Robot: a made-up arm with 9 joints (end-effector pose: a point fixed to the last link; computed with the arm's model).
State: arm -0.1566 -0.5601 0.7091 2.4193 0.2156 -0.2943 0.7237 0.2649 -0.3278
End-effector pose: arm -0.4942 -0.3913 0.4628 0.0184 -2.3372 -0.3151
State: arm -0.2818 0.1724 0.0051 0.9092 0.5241 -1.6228 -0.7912 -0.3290 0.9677
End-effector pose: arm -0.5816 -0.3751 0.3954 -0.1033 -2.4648 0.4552
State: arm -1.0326 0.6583 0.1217 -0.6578 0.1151 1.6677 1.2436 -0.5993 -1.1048
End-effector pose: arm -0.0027 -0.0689 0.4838 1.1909 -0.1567 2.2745
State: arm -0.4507 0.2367 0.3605 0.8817 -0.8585 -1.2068 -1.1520 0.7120 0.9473
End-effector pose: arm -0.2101 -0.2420 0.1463 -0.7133 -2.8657 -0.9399
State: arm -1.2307 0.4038 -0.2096 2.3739 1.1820 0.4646 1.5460 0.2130 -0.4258
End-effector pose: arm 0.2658 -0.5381 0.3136 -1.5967 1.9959 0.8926
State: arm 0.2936 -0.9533 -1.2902 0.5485 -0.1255 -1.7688 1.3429 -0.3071 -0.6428
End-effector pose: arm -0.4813 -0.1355 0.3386 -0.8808 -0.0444 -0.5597
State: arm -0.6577 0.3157 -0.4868 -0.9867 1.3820 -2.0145 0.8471 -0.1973 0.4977
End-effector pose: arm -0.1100 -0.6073 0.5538 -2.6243 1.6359 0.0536
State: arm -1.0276 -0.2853 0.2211 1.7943 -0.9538 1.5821 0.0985 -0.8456 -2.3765
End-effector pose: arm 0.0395 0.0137 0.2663 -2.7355 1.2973 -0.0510
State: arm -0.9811 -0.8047 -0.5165 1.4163 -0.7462 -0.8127 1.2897 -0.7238 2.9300
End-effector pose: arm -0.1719 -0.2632 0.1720 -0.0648 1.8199 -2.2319
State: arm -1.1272 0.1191 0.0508 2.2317 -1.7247 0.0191 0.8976 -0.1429 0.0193
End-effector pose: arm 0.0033 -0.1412 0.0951 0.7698 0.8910 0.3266
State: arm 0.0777 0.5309 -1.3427 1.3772 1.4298 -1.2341 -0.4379 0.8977 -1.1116
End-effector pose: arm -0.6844 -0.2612 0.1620 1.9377 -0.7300 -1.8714
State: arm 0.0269 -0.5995 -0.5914 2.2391 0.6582 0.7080 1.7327 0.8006 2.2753
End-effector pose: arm -0.1054 -0.2416 0.5640 1.3117 -0.3073 0.1479
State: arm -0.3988 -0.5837 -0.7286 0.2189 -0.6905 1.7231 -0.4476 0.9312 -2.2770
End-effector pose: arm -0.1708 0.1685 0.2586 -0.3979 0.6530 1.1095
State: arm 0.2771 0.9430 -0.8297 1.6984 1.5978 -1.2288 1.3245 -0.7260 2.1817
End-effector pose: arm -0.5489 -0.0772 0.3715 -0.5166 -0.4270 0.4370
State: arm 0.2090 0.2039 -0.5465 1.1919 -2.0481 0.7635 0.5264 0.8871 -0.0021
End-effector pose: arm -0.3728 0.3768 0.6175 -2.0440 -1.0683 -0.7075
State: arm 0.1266 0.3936 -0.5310 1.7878 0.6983 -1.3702 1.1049 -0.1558 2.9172
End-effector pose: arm -0.5890 -0.2141 0.3149 -1.1362 -1.3108 0.7692
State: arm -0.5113 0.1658 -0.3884 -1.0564 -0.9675 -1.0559 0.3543 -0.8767 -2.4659
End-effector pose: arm -0.4077 0.0016 0.5045 2.4809 0.2616 -1.0359
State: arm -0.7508 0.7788 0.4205 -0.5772 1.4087 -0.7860 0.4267 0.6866 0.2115
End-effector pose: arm -0.1761 -0.4247 0.9228 0.2940 -1.4694 1.9639
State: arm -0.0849 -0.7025 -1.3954 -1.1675 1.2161 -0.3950 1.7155 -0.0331 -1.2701
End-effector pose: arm -0.6136 0.0348 0.7412 -1.5106 0.0730 -0.1962
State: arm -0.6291 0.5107 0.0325 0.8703 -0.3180 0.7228 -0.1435 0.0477 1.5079
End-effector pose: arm -0.1047 0.0120 0.2556 1.9818 1.9588 1.1074
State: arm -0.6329 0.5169 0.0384 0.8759 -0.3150 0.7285 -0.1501 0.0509 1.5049
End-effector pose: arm -0.1008 0.0099 0.2545 1.9908 1.9447 1.1059
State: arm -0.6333 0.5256 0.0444 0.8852 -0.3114 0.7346 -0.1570 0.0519 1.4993
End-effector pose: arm -0.0963 0.0066 0.2527 2.0029 1.9272 1.0992
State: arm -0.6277 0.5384 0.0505 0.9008 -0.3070 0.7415 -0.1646 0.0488 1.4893
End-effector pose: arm -0.0906 0.0015 0.2498 2.0199 1.9038 1.0839
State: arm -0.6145 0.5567 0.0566 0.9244 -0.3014 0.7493 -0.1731 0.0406 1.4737
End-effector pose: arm -0.0836 -0.0062 0.2454 2.0430 1.8730 1.0576
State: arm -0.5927 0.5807 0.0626 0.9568 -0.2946 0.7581 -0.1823 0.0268 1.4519
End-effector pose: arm -0.0756 -0.0168 0.2393 2.0727 1.8336 1.0190
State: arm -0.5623 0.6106 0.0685 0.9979 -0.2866 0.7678 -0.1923 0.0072 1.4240
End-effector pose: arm -0.0671 -0.0307 0.2313 2.1085 1.7855 0.9678
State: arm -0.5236 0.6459 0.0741 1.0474 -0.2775 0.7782 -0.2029 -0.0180 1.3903
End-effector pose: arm -0.0590 -0.0479 0.2215 2.1490 1.7288 0.9045
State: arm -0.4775 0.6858 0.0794 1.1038 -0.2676 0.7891 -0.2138 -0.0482 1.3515
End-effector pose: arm -0.0520 -0.0681 0.2100 2.1935 1.6640 0.8302
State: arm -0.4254 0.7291 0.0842 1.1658 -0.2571 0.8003 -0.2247 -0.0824 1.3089
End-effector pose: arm -0.0470 -0.0909 0.1971 2.2397 1.5920 0.7472
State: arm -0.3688 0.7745 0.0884 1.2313 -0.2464 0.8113 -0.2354 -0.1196 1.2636
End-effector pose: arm -0.0449 -0.1154 0.1831 2.2860 1.5145 0.6579
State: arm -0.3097 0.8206 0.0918 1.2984 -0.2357 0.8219 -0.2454 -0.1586 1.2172
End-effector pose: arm -0.0460 -0.1405 0.1685 2.3303 1.4336 0.5650
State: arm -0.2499 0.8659 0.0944 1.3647 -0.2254 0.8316 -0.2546 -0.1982 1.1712
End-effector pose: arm -0.0504 -0.1652 0.1538 2.3713 1.3518 0.4718
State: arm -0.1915 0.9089 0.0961 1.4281 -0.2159 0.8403 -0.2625 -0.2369 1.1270
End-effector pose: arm -0.0576 -0.1883 0.1396 2.4079 1.2715 0.3816
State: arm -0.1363 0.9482 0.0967 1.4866 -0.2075 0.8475 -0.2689 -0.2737 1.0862
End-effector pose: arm -0.0669 -0.2088 0.1266 2.4389 1.1964 0.2974
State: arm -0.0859 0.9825 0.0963 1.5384 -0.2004 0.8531 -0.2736 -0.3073 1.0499
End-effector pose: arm -0.0772 -0.2261 0.1152 2.4644 1.1283 0.2218
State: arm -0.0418 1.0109 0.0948 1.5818 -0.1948 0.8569 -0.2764 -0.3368 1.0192
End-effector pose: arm -0.0876 -0.2399 0.1058 2.4846 1.0703 0.1572
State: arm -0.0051 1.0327 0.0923 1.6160 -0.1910 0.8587 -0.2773 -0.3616 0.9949
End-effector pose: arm -0.0970 -0.2499 0.0987 2.4994 1.0248 0.1052
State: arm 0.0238 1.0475 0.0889 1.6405 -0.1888 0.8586 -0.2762 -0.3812 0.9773
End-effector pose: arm -0.1049 -0.2565 0.0940 2.5098 0.9922 0.0662
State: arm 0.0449 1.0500 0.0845 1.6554 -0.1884 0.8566 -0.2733 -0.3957 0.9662
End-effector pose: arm -0.1107 -0.2604 0.0919 2.5110 0.9721 0.0376
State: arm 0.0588 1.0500 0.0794 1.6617 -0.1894 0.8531 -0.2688 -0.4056 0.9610
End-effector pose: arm -0.1144 -0.2612 0.0918 2.5121 0.9650 0.0227
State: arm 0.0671 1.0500 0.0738 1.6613 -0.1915 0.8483 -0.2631 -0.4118 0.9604
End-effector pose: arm -0.1164 -0.2595 0.0931 2.5149 0.9688 0.0196
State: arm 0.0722 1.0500 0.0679 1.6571 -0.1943 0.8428 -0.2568 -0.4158 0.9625
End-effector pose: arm -0.1174 -0.2563 0.0953 2.5183 0.9788 0.0236
